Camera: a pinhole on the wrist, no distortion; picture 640 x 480 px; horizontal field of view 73.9 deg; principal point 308.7 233.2 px. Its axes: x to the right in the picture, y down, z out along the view. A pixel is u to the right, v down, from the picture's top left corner.
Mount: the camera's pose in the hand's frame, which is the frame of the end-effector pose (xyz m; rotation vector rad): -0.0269 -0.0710 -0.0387 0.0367 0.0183 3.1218
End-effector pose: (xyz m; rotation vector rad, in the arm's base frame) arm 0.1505 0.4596 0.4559 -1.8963 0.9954 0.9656
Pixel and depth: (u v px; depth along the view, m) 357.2 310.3 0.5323
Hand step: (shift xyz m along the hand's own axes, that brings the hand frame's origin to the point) -0.0769 -0.1601 0.4960
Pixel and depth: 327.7 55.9 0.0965
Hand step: -0.0281 -0.0296 0.0574
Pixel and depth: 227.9 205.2 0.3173
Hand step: 0.0412 -0.0477 0.2768
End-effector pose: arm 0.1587 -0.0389 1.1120 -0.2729 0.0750 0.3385
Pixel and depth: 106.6 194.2 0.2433
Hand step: 0.0948 -0.0482 0.2015
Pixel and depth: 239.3 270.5 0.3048
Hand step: 0.0295 -0.0952 0.2652
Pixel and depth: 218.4 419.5 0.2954
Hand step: 0.0402 -0.1982 0.2567
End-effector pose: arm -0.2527 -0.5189 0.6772 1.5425 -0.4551 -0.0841
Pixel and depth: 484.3 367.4 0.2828
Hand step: -0.1386 -0.1546 0.2478
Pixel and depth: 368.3 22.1 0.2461
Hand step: -0.0532 0.0546 0.2067
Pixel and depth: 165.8 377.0 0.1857
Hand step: 0.0386 -0.1328 0.1462
